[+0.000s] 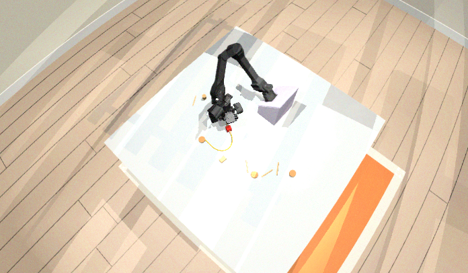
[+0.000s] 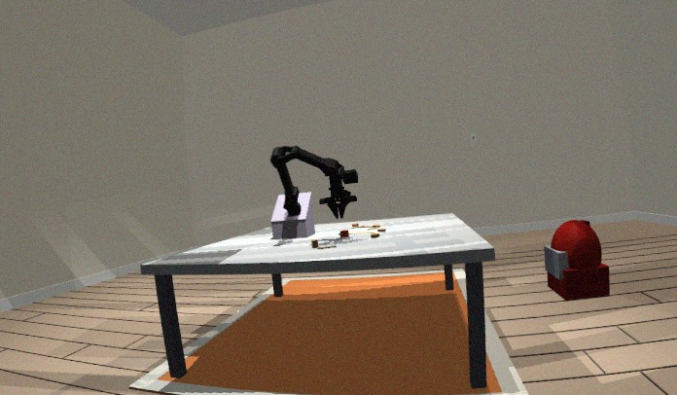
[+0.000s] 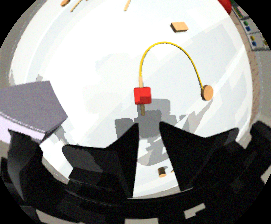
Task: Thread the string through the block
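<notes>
The red cube is 8 cm below my gripper tip, 2 cm to the left of it and 1 cm ahead of it. The rest, counted from my gripper tip: tan wooden block: 19 cm ahead, 11 cm to the left, 8 cm below; round wooden button: 16 cm ahead, 8 cm below, 7 cm to the right; thin wooden stick: 8 cm below, 3 cm to the left, 2 cm ahead.
</notes>
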